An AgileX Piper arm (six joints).
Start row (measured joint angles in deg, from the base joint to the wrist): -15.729 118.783 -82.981 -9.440 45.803 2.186
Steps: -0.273 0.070 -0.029 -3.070 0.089 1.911; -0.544 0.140 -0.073 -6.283 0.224 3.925; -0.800 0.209 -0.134 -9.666 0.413 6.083; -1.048 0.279 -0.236 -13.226 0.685 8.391; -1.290 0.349 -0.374 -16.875 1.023 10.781; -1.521 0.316 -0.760 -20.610 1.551 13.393; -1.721 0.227 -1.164 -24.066 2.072 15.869; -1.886 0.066 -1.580 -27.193 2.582 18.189; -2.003 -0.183 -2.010 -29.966 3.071 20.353; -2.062 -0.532 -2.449 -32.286 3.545 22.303
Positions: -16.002 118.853 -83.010 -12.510 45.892 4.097; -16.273 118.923 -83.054 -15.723 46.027 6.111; -16.529 118.992 -83.115 -19.106 46.216 8.269; -16.777 119.062 -83.217 -22.666 46.488 10.577; -17.019 119.132 -83.355 -26.315 46.826 12.967; -17.250 119.099 -83.741 -30.050 47.354 15.579; -17.450 119.010 -84.145 -33.506 47.875 18.055; -17.615 118.849 -84.561 -36.633 48.385 20.375; -17.732 118.600 -84.991 -39.406 48.874 22.539; -17.791 118.251 -85.430 -41.726 49.348 24.489
